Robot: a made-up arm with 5 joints. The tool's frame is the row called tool.
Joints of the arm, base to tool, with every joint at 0 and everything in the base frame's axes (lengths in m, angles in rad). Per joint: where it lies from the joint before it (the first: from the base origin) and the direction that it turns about. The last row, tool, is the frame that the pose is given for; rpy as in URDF.
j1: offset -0.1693 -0.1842 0.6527 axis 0 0 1
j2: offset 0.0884 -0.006 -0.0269 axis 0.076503 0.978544 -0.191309
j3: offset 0.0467 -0.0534 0.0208 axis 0 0 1
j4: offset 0.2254 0.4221 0.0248 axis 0 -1 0
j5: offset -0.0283 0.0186 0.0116 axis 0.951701 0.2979 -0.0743
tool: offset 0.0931 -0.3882 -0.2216 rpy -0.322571 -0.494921 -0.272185
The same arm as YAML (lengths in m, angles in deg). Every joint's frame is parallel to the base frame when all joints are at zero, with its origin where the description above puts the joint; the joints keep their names.
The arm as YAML. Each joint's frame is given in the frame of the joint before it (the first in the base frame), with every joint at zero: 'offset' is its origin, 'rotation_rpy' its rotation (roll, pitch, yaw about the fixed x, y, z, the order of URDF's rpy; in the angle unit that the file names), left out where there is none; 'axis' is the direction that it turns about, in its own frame. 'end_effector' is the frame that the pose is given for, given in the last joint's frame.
length_unit: m
angle_unit: deg
chain:
  - id: j1
    offset: [-0.1693, -0.1842, 0.6527]
    axis: "+z"
  - id: j2
    offset: [0.0884, -0.006, -0.0269]
    axis: [0.076503, 0.978544, -0.191309]
  - id: j3
    offset: [0.0467, -0.0534, 0.0208]
    axis: "+z"
  - id: j4
    offset: [0.2254, 0.4221, 0.0248]
    axis: "-y"
  - id: j5
    offset: [-0.0283, 0.0186, 0.0116]
    axis: [0.951701, 0.2979, -0.0743]
end_effector:
  offset: [0.0931, -0.3882, -0.2216]
  rotation_rpy: [-18.48, -28.36, -15.6]

